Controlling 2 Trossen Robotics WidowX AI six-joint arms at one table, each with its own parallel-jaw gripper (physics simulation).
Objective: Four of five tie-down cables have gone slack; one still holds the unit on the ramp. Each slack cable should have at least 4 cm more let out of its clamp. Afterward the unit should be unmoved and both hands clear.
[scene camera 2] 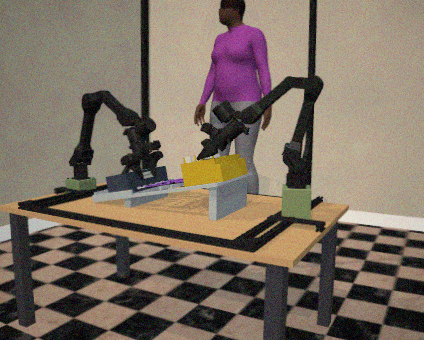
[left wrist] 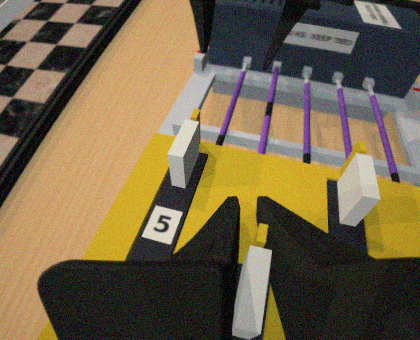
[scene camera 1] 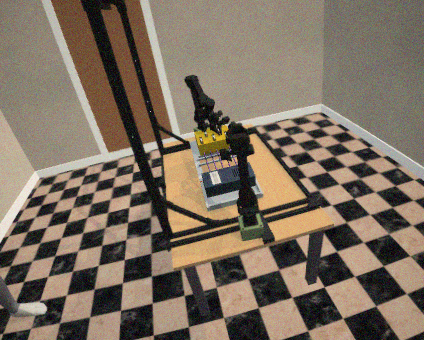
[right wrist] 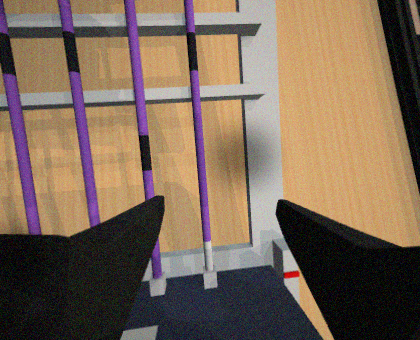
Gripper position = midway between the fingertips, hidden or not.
My right gripper (scene camera 2: 149, 178) is open and holds nothing. Further things: my left gripper (scene camera 2: 197, 159), a lever 5 (left wrist: 157, 240) and a grey ramp (scene camera 2: 226, 197).
My left gripper also shows in the left wrist view (left wrist: 246, 206). My right gripper also shows in the left wrist view (left wrist: 233, 60) and in the right wrist view (right wrist: 221, 204). The grey ramp also shows in the left wrist view (left wrist: 194, 94), in scene camera 1 (scene camera 1: 220, 201) and in the right wrist view (right wrist: 258, 62).
